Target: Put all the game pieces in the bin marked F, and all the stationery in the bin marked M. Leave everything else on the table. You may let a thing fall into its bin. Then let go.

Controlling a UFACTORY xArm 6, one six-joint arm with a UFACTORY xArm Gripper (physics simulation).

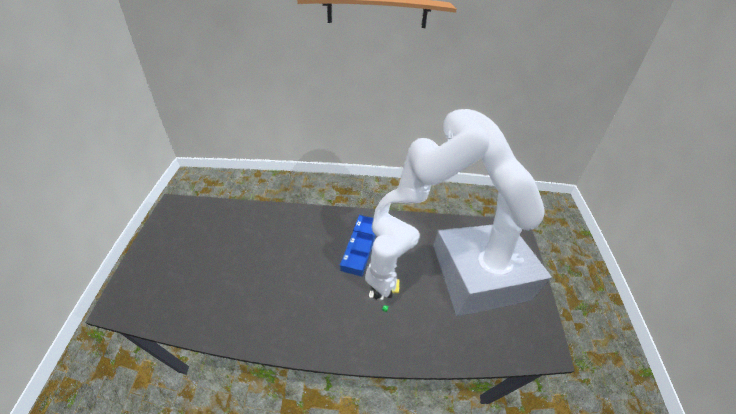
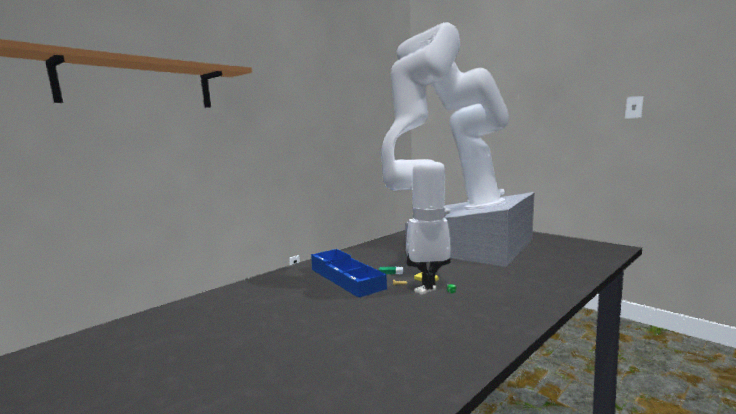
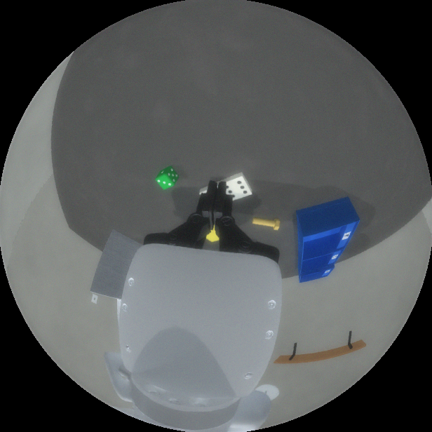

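Pixels of known places: gripper, between the fingertips: point(image 1: 377, 296) point(image 2: 428, 287); arm's base, origin of its link: point(image 1: 495, 263) point(image 2: 484, 205).
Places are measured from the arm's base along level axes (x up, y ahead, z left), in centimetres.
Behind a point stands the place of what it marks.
My gripper point(image 1: 377, 295) {z 9.3, x -13.4, y 39.5 cm} point(image 2: 428, 286) {z 9.3, x -13.4, y 39.5 cm} point(image 3: 218, 191) is shut, its fingertips together over the middle of a white domino point(image 1: 371, 294) {z 8.8, x -13.4, y 41.7 cm} point(image 2: 422, 290) {z 9.4, x -13.4, y 41.9 cm} point(image 3: 239, 186). The domino lies on the table, partly hidden by the fingers, with nothing visibly gripped. A green die point(image 1: 385, 307) {z 13.8, x -12.6, y 36.5 cm} point(image 2: 451, 288) {z 14.4, x -12.9, y 37.2 cm} point(image 3: 167, 178) lies beside the gripper. A yellow block point(image 1: 396, 286) {z 4.6, x -13.2, y 33.2 cm} point(image 2: 419, 276) {z 3.2, x -13.2, y 35.7 cm} point(image 3: 213, 235) is partly hidden by the gripper. A green object with a white end point(image 2: 388, 270) {z -6.0, x -13.1, y 38.0 cm} lies near the bins. The blue three-compartment bin unit point(image 1: 353, 268) {z 0.7, x -10.5, y 49.2 cm} point(image 2: 371, 285) {z 0.7, x -12.0, y 50.5 cm} point(image 3: 327, 215) has labels too small to read surely.
A gold bolt point(image 2: 399, 282) {z 1.9, x -13.4, y 42.0 cm} point(image 3: 266, 223) lies on the table point(image 1: 231, 288) {z 15.1, x -14.1, y 93.0 cm} between the domino and the bins. The arm's grey base block point(image 1: 494, 298) {z 11.3, x -4.9, y 0.0 cm} point(image 2: 478, 236) {z 6.4, x -6.3, y 13.3 cm} point(image 3: 114, 265) stands on the table. A wooden shelf point(image 1: 378, 4) point(image 2: 128, 61) point(image 3: 320, 355) is on the wall.
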